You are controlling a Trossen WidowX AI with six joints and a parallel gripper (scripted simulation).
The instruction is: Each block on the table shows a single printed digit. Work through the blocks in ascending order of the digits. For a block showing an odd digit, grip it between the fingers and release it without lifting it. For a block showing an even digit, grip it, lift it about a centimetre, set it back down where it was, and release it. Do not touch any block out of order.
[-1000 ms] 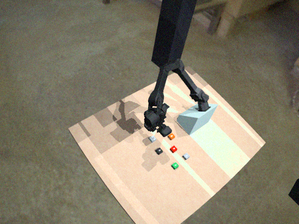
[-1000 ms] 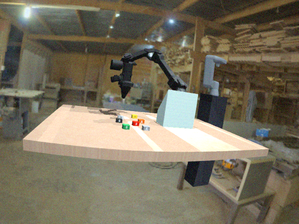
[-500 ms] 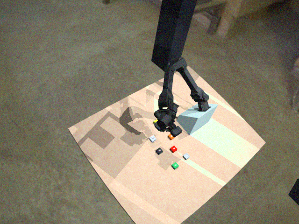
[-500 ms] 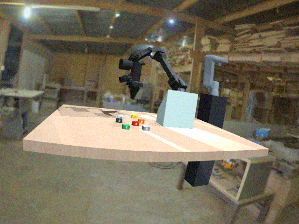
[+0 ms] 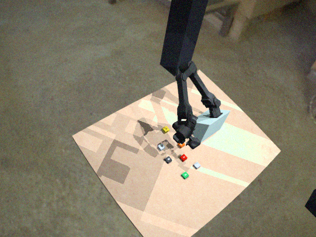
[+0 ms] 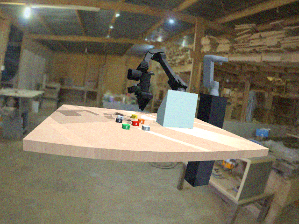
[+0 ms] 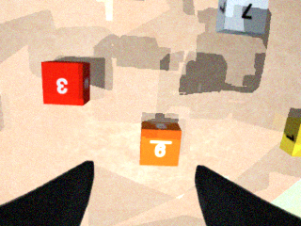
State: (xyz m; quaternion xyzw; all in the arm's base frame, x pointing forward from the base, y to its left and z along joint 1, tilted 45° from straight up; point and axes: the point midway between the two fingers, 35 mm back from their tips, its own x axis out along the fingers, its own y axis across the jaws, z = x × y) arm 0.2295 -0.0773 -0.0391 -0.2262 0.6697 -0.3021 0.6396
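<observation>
Right now my gripper tip is 6 cm above the orange block, 1 cm to the left of it and 1 cm past it. The rest, counted from my gripper tip: red block 6 cm to the left, 6 cm below, 4 cm ahead; black block 12 cm ahead, 6 cm below, 1 cm to the left; whitish block 9 cm ahead, 8 cm to the right, 6 cm below.
</observation>
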